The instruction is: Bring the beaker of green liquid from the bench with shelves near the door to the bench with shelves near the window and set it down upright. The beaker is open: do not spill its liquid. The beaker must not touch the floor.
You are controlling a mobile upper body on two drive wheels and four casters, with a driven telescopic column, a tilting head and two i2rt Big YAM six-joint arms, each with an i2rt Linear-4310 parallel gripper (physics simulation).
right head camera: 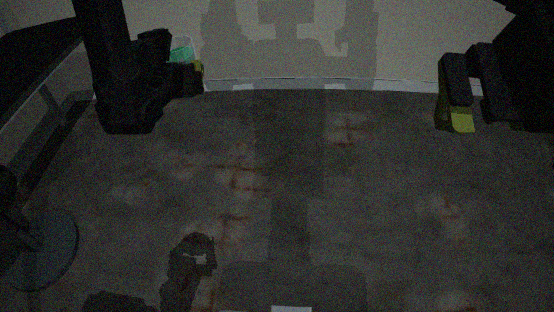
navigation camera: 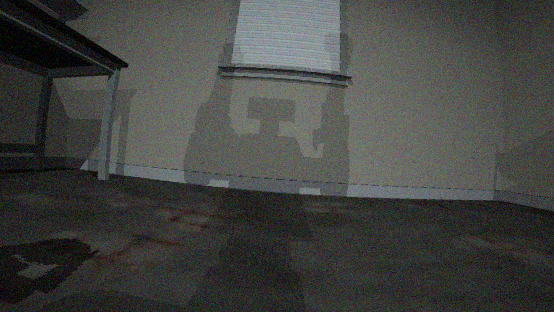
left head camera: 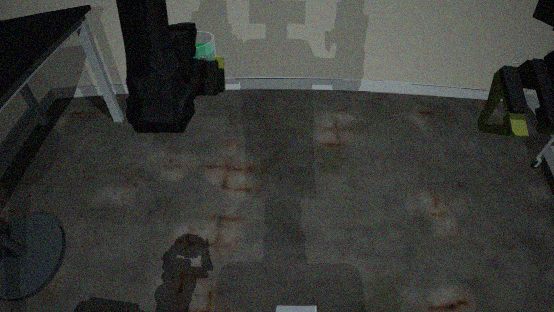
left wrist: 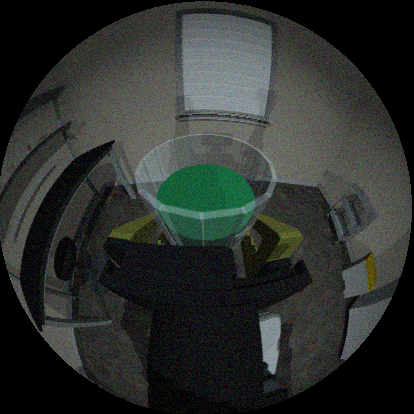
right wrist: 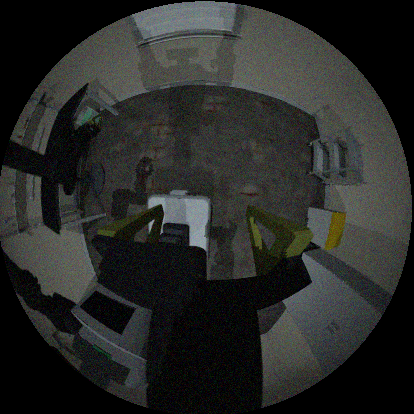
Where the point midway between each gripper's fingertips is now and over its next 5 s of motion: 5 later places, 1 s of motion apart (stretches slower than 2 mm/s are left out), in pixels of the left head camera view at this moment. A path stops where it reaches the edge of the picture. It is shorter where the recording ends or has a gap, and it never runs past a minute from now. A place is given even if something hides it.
My left gripper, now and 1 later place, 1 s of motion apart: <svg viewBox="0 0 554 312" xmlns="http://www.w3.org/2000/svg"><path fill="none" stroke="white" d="M203 65L49 127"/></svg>
My right gripper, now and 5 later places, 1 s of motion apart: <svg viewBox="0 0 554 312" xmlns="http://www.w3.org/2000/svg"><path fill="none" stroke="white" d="M509 127L356 83L56 159L25 180L279 83L501 123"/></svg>
